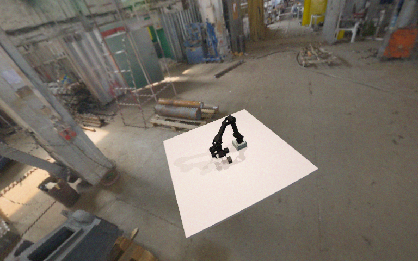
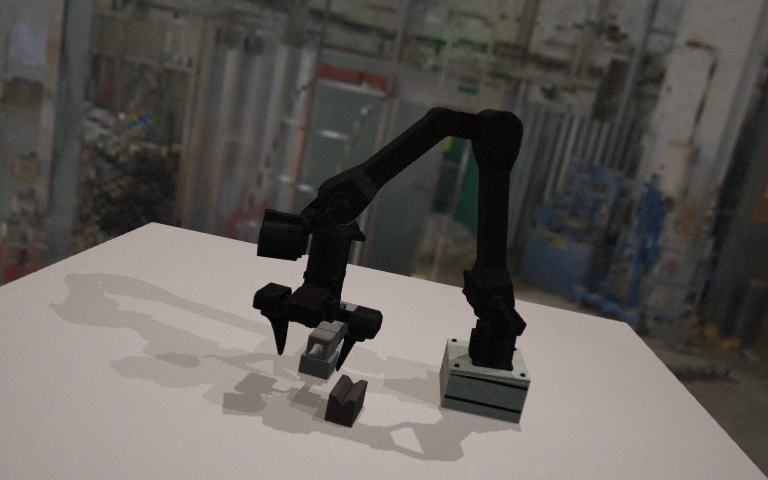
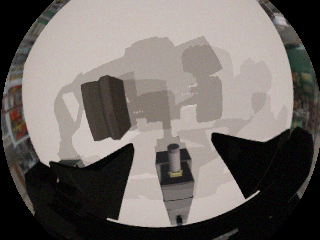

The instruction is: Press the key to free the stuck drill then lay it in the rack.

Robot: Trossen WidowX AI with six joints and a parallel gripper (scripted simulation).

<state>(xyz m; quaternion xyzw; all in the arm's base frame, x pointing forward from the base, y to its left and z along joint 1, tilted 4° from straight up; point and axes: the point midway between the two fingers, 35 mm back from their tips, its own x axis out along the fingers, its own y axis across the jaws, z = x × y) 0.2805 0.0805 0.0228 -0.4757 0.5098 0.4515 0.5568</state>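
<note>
Right now the drill is 10 mm behind my gripper tip, 60 mm to the right of it and 10 mm above it. Also, from my gripper tip: rack (70 mm behind, 60 mm to the left, 20 mm below).
</note>
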